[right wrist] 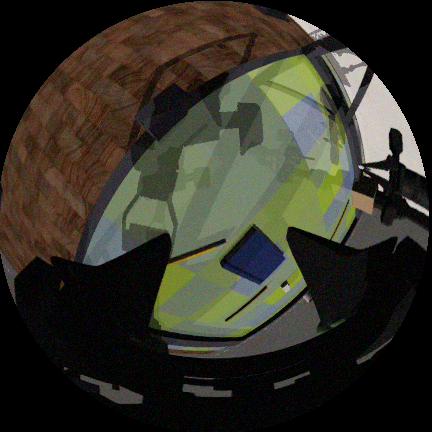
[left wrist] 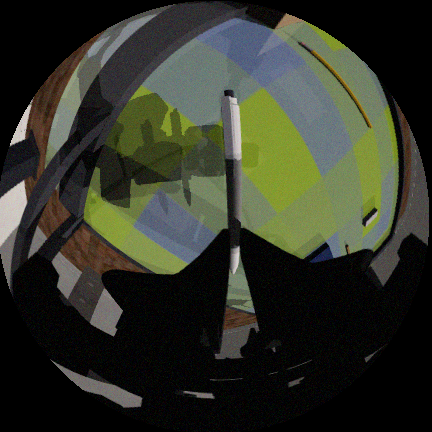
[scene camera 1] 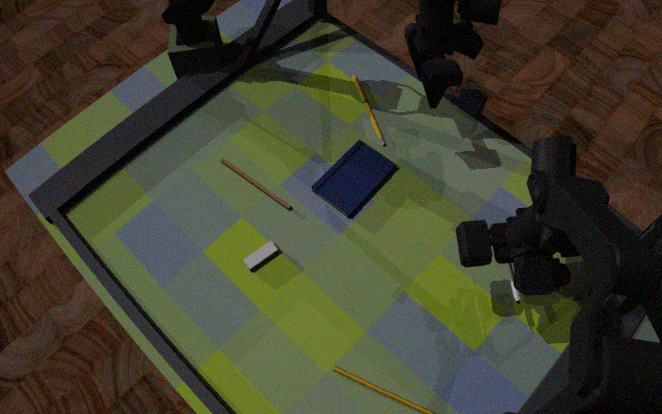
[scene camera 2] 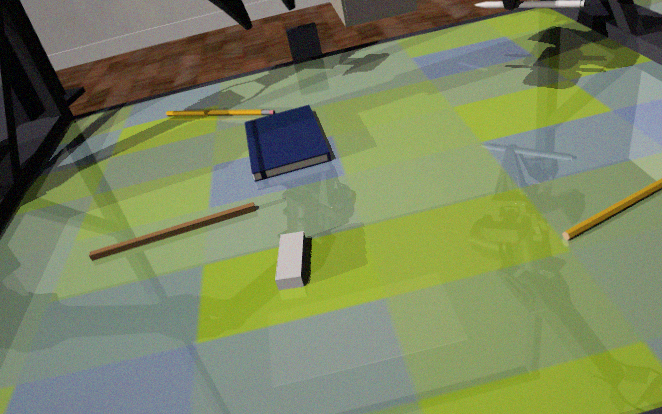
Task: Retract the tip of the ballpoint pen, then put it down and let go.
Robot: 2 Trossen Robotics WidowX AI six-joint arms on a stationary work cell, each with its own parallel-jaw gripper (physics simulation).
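Frame: origin at the left arm's base, x ahead, y left, z up, level; millimetres.
Seen in the pictures: left gripper, fingertip midpoint: (right wrist: 361,166) (left wrist: 233,233) (scene camera 1: 504,251) (scene camera 2: 510,7); right gripper, fingertip midpoint: (right wrist: 230,236) (left wrist: 255,328) (scene camera 1: 427,94) (scene camera 2: 270,19); left arm's base at its link origin: (right wrist: 375,197); right arm's base at its link origin: (scene camera 1: 191,33).
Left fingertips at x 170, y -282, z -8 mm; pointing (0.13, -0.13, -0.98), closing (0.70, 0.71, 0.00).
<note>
Offsets run from my left fingertips to a thing's top centre.
The ballpoint pen @(14 mm left, 16 mm back, 11 mm up) (scene camera 1: 515,287) (scene camera 2: 550,4) (left wrist: 231,130) is white and grey with a dark push button @(57 mm left, 61 mm back, 7 mm up) (left wrist: 229,93) at one end. My left gripper (left wrist: 233,233) is shut on it near its pointed end, which shows between the fingers in the left wrist view. The pen is held above the table, its button end pointing away from the gripper. Whether the ballpoint sticks out is too small to tell. In scene camera 1 the left arm hides part of the pen. My right gripper (right wrist: 230,236) (scene camera 2: 268,15) is open and empty, above the table's far edge, away from the pen.
A dark blue notebook @(7 mm left, 301 mm ahead, 84 mm down) (scene camera 1: 355,179) (scene camera 2: 287,141) (right wrist: 255,256) lies mid-table. A white eraser @(234 mm left, 321 mm ahead, 84 mm down) (scene camera 1: 261,255) (scene camera 2: 290,257), a brown stick @(137 mm left, 435 mm ahead, 89 mm down) (scene camera 1: 256,183) (scene camera 2: 172,231) and two yellow pencils @(138 mm right, 386 mm ahead, 89 mm down) (scene camera 1: 369,111) @(272 mm left, 8 mm ahead, 89 mm down) (scene camera 1: 382,390) lie around it. Dark frame bars (scene camera 1: 125,125) edge the table.
</note>
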